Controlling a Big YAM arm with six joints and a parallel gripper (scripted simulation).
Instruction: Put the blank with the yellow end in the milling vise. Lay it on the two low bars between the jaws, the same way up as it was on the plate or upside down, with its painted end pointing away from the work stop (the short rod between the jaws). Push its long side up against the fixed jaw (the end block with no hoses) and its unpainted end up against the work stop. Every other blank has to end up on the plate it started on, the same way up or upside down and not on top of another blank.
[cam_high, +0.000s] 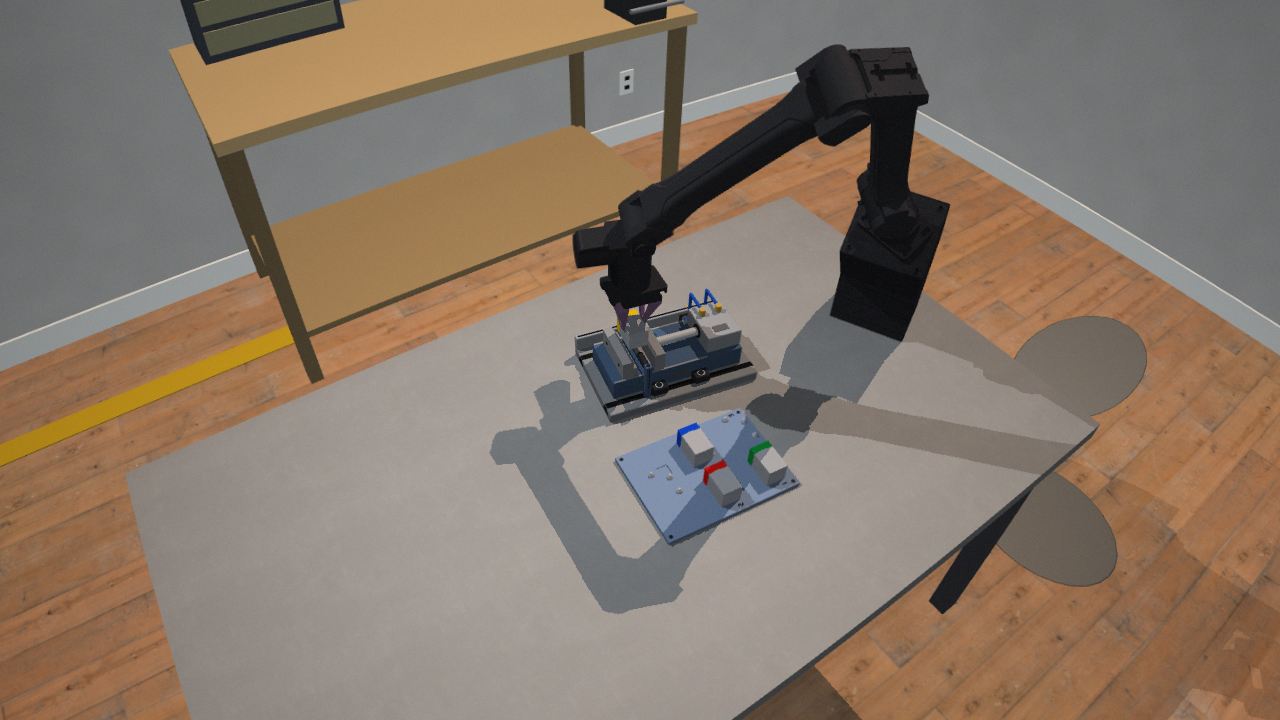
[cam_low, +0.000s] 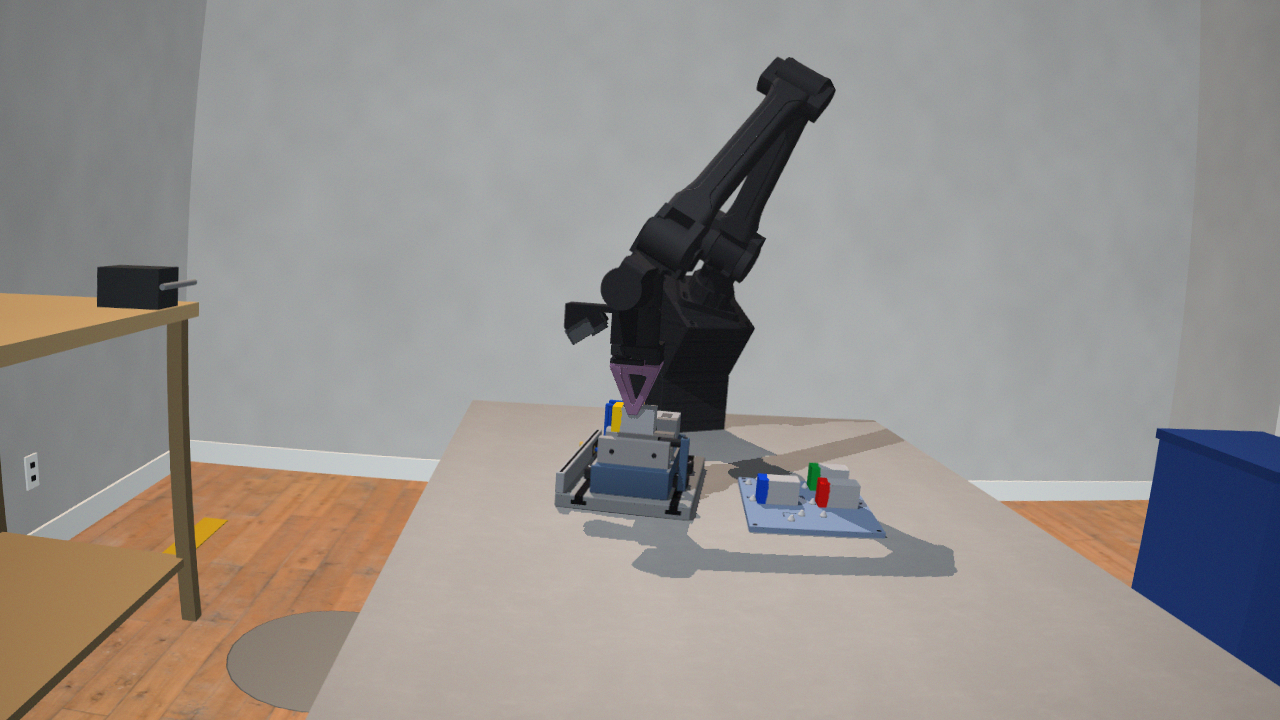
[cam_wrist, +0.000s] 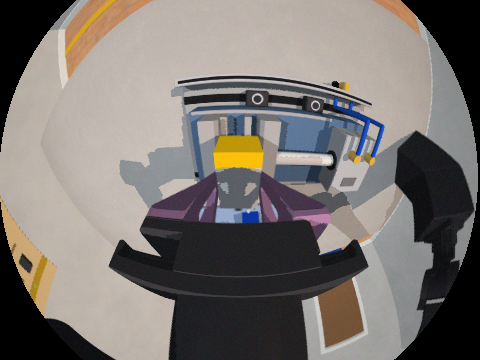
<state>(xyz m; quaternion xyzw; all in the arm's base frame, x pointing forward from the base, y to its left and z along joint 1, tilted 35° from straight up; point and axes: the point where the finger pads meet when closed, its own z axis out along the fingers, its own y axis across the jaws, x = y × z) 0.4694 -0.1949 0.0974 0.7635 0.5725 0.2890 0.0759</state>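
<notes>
Now: hand 20 mm above the yellow-ended blank. Round my hand: blue plate (20 mm ahead, 260 mm to the left, 130 mm below); then blue-ended blank (20 mm ahead, 220 mm to the left, 110 mm below); then red-ended blank (30 mm ahead, 310 mm to the left, 110 mm below).
</notes>
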